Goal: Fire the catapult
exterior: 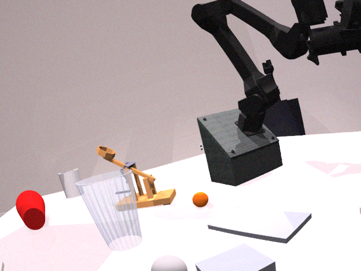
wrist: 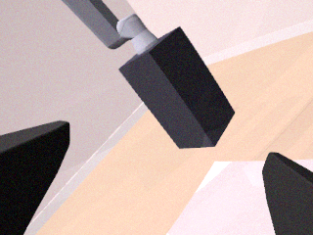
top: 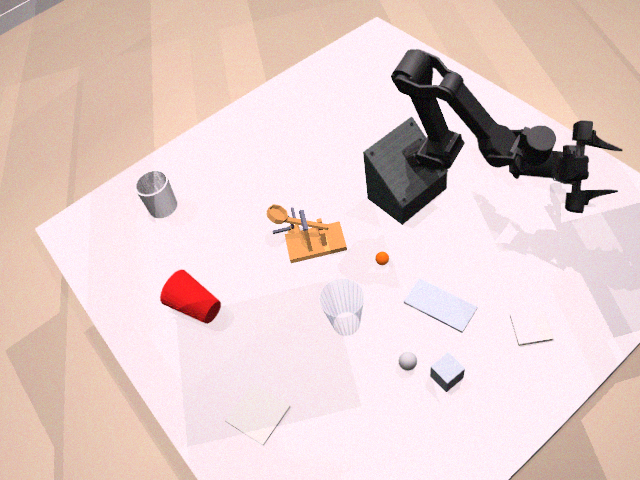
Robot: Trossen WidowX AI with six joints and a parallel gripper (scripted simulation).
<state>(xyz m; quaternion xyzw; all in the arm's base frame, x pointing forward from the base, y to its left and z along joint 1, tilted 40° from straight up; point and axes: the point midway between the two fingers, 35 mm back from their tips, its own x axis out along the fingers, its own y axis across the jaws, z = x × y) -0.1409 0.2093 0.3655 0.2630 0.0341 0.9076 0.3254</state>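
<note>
Right now the wooden catapult is 49 cm ahead of my gripper tip, 51 cm to the right of it and 19 cm below it. Also, from my gripper tip: grey slab: 38 cm ahead, 14 cm to the right, 26 cm below; grey cube: 49 cm ahead, 1 cm to the right, 24 cm below; beige tile: 28 cm ahead, 4 cm to the left, 26 cm below.
</note>
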